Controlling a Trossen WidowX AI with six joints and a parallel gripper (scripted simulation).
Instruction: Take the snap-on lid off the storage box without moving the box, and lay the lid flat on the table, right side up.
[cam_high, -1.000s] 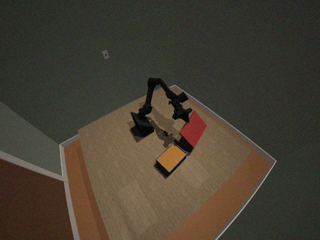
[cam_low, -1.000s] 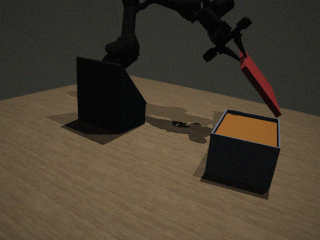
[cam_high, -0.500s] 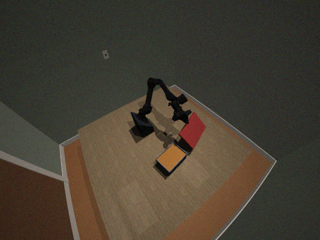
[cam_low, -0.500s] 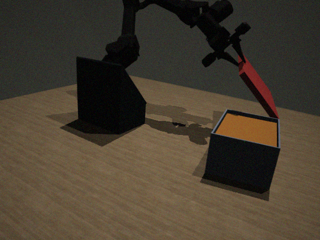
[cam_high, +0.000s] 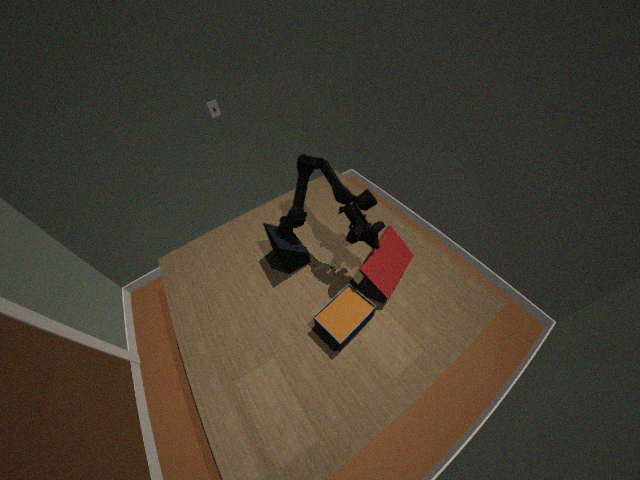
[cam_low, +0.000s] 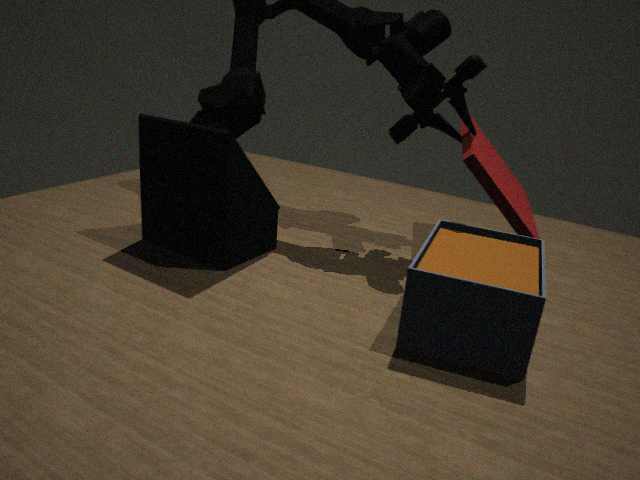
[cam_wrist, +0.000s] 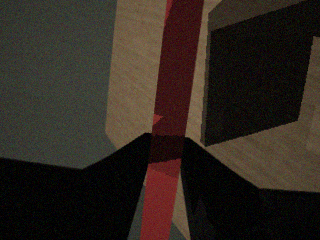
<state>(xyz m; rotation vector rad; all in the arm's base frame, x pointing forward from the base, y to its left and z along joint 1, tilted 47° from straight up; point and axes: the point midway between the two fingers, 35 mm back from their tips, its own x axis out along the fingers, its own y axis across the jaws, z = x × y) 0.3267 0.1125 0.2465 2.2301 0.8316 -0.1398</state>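
Now: the red lid 60 mm below my gripper tip, 50 mm ahead of it and 30 mm to the left of it. The rest, counted from my gripper tip: storage box: 250 mm to the right, 150 mm below, 100 mm ahead.
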